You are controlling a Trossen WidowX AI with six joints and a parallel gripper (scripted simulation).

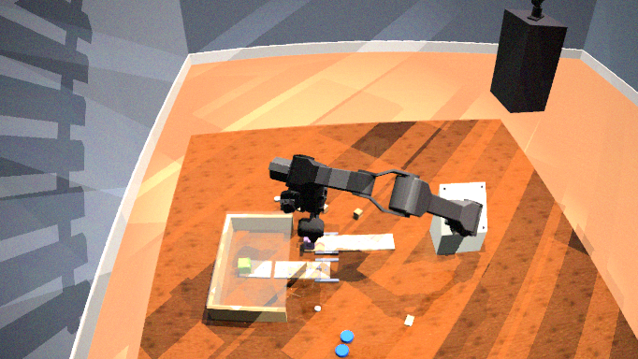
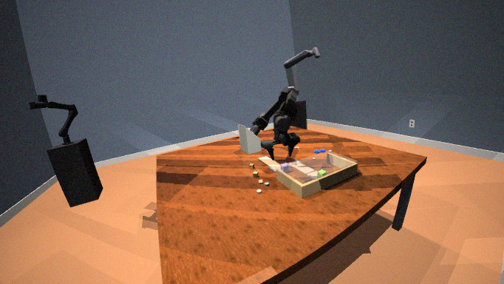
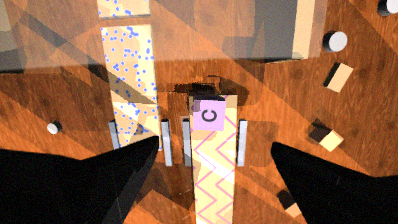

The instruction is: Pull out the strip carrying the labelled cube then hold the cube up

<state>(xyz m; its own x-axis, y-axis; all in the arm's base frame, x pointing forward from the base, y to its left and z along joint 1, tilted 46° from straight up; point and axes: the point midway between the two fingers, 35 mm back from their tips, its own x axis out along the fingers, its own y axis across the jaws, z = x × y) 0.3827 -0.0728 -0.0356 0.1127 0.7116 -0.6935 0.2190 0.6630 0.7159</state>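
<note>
Right now my gripper tip is 9 cm past the zigzag strip, 6 cm above it and 1 cm to the right of it. The rest, counted from my gripper tip: grey peg 21 cm to the left, 6 cm below, 2 cm ahead.
</note>
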